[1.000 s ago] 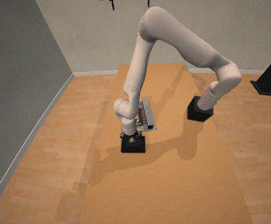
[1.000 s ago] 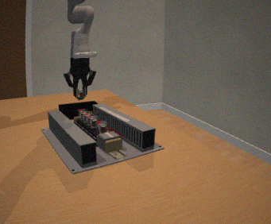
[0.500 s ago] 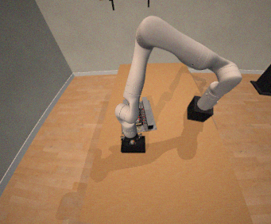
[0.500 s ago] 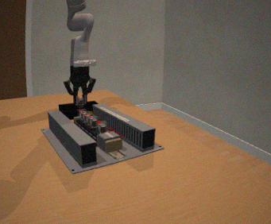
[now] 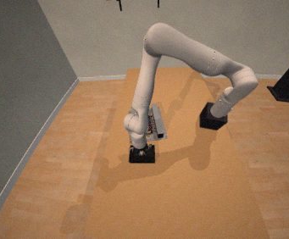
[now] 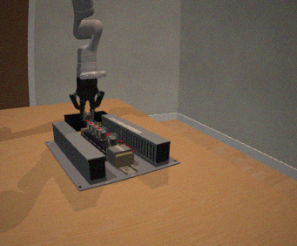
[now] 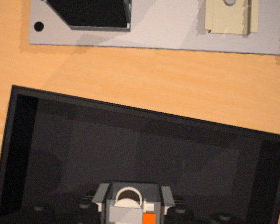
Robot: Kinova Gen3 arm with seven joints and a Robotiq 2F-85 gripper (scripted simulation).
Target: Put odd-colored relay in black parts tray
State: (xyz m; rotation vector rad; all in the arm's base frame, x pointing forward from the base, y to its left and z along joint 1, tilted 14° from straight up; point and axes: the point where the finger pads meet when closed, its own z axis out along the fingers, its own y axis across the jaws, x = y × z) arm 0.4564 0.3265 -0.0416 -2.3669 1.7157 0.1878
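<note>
My hand is 10 mm above the relay. The rest, counted from my hand: black parts tray (20 mm below).
</note>
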